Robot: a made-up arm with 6 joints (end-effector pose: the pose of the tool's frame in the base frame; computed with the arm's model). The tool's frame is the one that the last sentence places.
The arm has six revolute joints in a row. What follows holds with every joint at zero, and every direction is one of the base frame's.
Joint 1 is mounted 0.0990 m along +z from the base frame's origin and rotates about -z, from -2.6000 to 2.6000 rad.
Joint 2 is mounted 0.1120 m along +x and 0.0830 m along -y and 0.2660 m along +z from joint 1 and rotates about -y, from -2.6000 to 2.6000 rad.
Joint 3 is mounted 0.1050 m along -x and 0.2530 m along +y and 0.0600 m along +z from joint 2 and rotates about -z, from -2.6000 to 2.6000 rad.
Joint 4 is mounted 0.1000 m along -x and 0.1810 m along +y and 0.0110 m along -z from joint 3 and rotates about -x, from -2.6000 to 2.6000 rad.
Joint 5 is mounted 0.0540 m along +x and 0.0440 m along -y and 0.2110 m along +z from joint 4 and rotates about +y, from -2.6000 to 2.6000 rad.
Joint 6 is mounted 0.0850 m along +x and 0.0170 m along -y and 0.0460 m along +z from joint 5 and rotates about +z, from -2.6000 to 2.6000 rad.
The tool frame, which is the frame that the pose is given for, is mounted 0.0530 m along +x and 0.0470 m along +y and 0.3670 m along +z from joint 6; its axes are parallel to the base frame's.
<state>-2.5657 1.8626 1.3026 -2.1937 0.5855 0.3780</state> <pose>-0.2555 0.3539 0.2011 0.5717 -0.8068 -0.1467 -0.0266</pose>
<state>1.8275 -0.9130 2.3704 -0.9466 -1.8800 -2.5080</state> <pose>0.4200 -0.3867 0.2166 0.3142 0.5609 0.7603 -0.0926</pose>
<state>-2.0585 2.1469 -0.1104 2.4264 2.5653 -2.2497</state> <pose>-0.2506 -0.2549 0.2005 0.2866 -0.3751 0.5284 -0.7057</pose>
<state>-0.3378 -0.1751 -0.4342 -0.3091 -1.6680 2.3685</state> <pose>-0.3848 -0.0923 0.6655 0.1491 -0.3987 -0.5539 0.7155</pose>
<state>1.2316 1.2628 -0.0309 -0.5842 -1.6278 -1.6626</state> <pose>-0.0368 0.2992 -0.1013 0.0221 -0.4822 0.8664 0.1280</pose>
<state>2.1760 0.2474 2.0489 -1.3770 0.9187 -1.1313</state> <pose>0.1094 0.3028 0.2866 0.4139 -0.3638 0.6484 0.5252</pose>
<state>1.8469 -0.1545 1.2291 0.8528 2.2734 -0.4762</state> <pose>-0.0052 -0.0817 0.3375 0.4916 -0.7203 -0.4190 0.2529</pose>
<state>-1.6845 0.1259 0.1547 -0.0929 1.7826 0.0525</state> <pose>-0.3258 0.3168 0.4354 0.4419 -0.4713 0.5665 0.5116</pose>
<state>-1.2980 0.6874 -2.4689 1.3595 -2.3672 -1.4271</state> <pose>0.2561 0.0444 0.5668 0.5389 -0.3605 -0.3410 -0.6807</pose>
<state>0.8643 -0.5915 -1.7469 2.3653 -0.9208 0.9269</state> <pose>-0.5478 0.2620 0.4135 0.1040 -0.7233 -0.2802 0.6225</pose>
